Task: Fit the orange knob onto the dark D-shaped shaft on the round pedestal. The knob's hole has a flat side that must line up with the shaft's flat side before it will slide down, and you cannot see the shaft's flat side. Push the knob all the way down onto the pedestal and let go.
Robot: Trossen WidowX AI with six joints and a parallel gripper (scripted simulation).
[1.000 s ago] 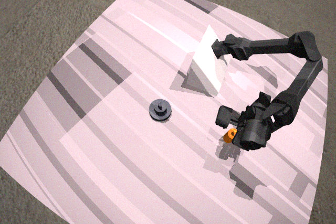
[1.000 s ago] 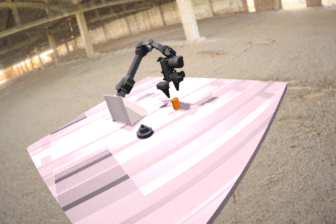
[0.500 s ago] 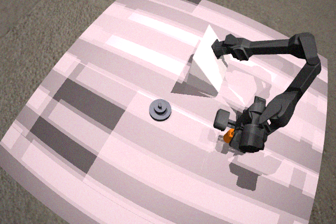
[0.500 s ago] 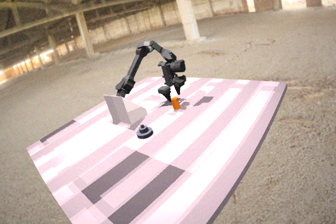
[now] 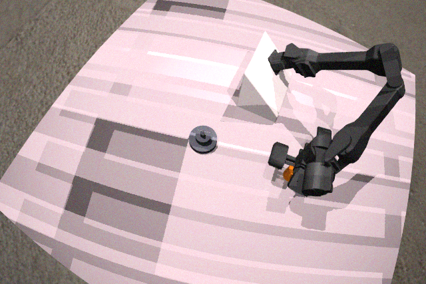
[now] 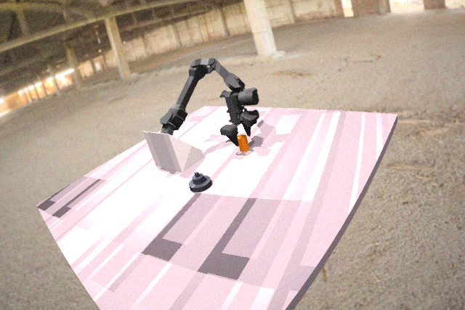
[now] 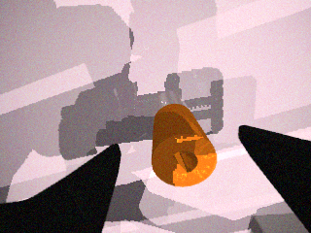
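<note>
Now: the orange knob 10 mm below my gripper tip. From my gripper tip the other things lie so: pedestal with D-shaped shaft (280 mm to the right, 50 mm ahead, 10 mm below).
</note>
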